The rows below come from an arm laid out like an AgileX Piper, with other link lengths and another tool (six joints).
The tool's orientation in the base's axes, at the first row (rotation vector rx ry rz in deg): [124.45 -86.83 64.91]
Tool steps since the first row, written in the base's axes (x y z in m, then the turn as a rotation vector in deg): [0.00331 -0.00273 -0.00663 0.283 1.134 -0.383]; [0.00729 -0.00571 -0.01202 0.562 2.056 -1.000]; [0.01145 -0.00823 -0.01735 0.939 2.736 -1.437]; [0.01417 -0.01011 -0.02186 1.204 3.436 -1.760]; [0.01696 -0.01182 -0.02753 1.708 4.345 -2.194]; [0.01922 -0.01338 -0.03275 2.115 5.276 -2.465]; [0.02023 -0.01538 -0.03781 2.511 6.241 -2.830]
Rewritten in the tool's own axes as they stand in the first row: [-0.00241 -0.00036 0.00751 -1.002 -0.647 -0.302]; [-0.00366 -0.00146 0.01465 -2.028 -1.151 -0.323]; [-0.00515 -0.00294 0.02156 -2.747 -1.677 -0.274]; [-0.00670 -0.00358 0.02689 -3.414 -2.138 -0.363]; [-0.00920 -0.00412 0.03292 -4.266 -2.873 -0.396]; [-0.01155 -0.00434 0.03832 -5.031 -3.567 -0.595]; [-0.01367 -0.00332 0.04333 -5.888 -4.246 -0.756]
